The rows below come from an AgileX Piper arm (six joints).
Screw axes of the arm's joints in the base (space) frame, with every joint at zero. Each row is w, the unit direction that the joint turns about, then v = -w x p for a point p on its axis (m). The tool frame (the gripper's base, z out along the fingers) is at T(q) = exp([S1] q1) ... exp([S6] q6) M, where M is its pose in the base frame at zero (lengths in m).
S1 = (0, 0, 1, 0, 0, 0)
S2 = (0, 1, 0, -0.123, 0, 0)
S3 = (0, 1, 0, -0.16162, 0, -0.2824)
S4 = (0.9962, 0, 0.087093, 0, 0.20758, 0)
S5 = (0, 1, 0, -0.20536, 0, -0.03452)
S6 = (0.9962, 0, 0.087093, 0, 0.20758, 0)
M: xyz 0.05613 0 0.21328 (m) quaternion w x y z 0.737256 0 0.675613 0
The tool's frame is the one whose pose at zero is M.
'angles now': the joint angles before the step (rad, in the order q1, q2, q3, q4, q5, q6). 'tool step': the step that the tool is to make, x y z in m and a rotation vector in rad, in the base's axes. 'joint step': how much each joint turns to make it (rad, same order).
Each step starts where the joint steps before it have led.
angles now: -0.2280 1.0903 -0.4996 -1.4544 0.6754 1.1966
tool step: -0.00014 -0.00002 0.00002 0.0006 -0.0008 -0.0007
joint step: -0.0003 -0.0006 0.0002 0.0005 -0.0001 0.0005
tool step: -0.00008 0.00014 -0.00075 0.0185 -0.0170 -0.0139
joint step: 0.0004 0.0013 0.0003 0.0085 0.0003 0.0225
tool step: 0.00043 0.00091 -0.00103 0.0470 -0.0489 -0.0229
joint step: 0.0000 -0.0001 0.0002 0.0156 -0.0123 0.0577
